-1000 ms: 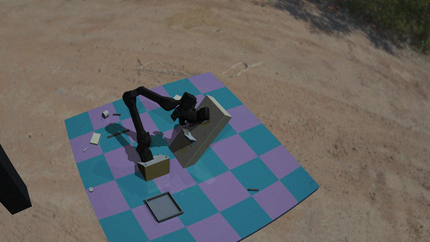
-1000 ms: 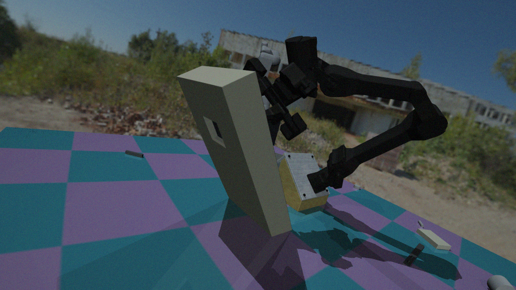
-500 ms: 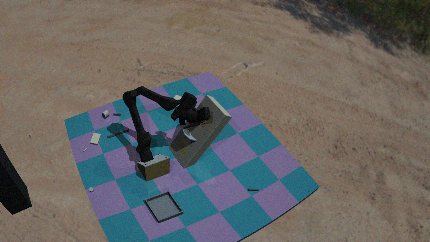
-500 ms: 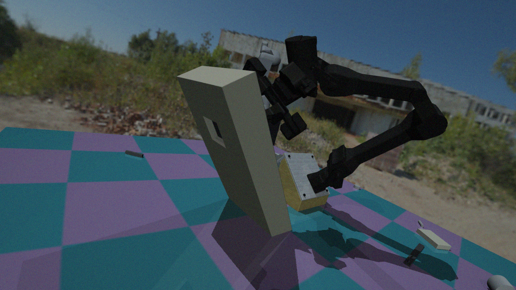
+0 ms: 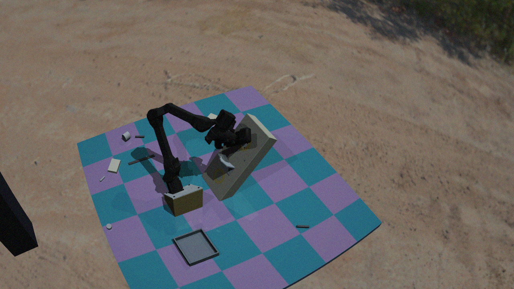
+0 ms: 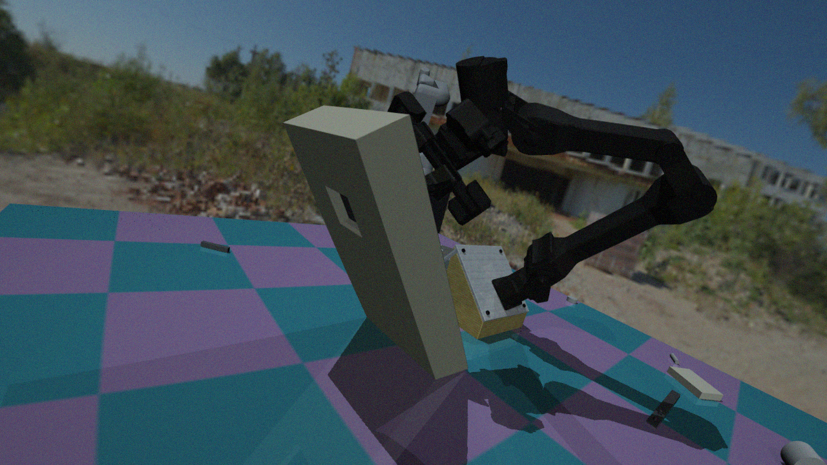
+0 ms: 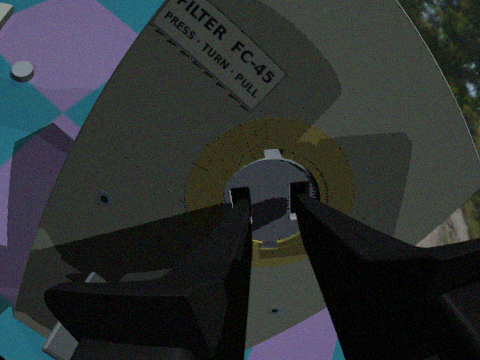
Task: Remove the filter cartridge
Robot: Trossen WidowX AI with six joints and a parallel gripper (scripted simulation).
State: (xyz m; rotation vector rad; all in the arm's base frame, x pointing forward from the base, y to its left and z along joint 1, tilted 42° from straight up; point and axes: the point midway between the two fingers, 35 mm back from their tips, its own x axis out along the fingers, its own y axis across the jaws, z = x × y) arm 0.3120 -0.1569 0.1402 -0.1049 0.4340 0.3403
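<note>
My gripper tip is now 10 mm short of the round grey filter cartridge and 10 mm above it. Also, from my gripper tip: tan service panel (30 mm behind, 80 mm below); grey tray (430 mm behind, 250 mm to the right, 230 mm below).
</note>
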